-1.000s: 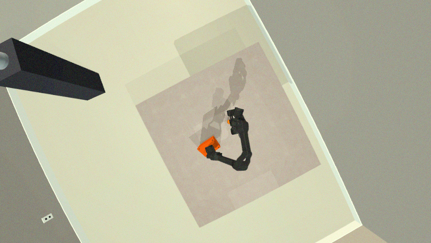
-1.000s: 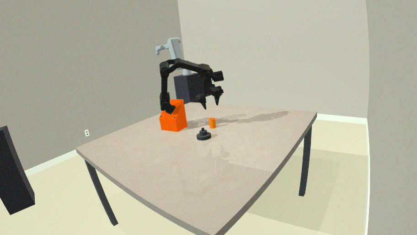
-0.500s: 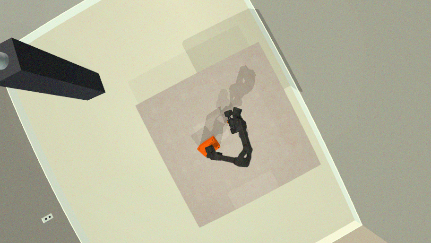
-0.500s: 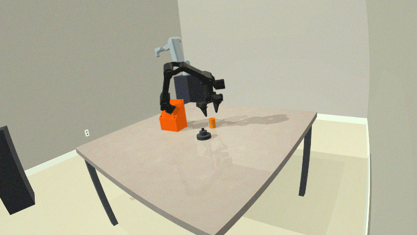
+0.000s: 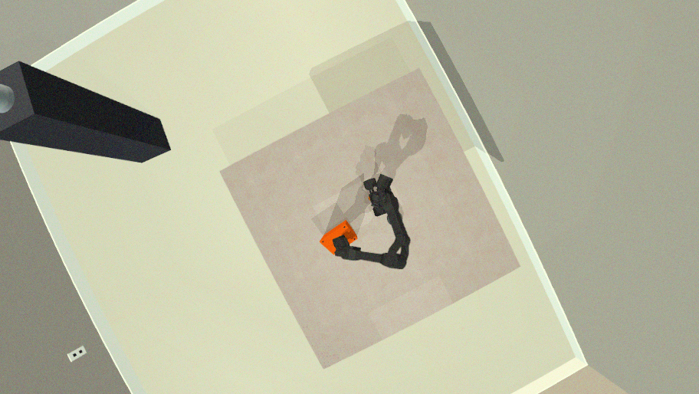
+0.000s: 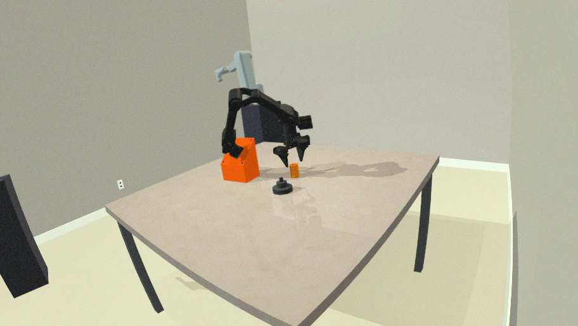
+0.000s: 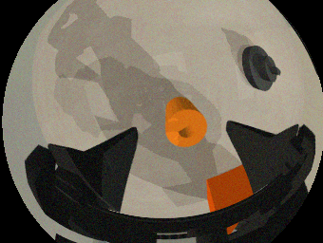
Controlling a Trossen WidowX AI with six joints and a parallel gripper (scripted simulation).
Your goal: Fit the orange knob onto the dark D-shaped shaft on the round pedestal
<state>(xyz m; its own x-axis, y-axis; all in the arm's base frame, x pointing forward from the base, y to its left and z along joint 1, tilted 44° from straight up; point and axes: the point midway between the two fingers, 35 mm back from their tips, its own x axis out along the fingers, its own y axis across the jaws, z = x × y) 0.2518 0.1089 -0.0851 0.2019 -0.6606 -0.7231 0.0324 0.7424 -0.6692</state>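
Now: gripper tip 30 mm above the orange knob. From my gripper tip the other things lie so: dark round pedestal (70 mm ahead, 160 mm to the right, 30 mm below).
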